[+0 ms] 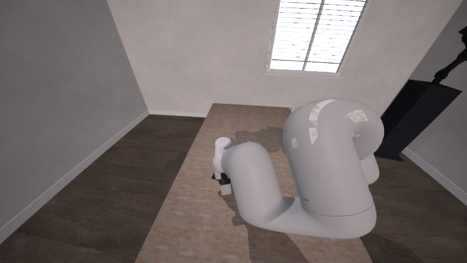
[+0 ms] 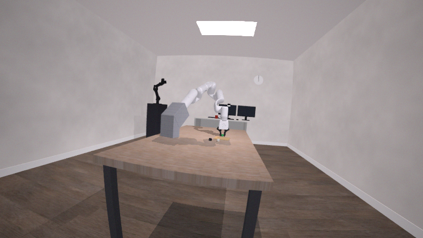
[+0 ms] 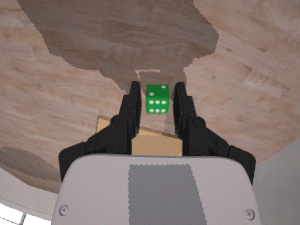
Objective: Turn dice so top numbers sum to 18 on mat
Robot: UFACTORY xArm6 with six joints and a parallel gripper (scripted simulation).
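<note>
Right now my hand is 10 mm above the green die. The rest, counted from my hand: black die: 300 mm to the right, 20 mm behind, 10 mm below; mat: 130 mm to the right, 40 mm ahead, 20 mm below; white die: 280 mm to the right, 50 mm ahead, 10 mm below.
</note>
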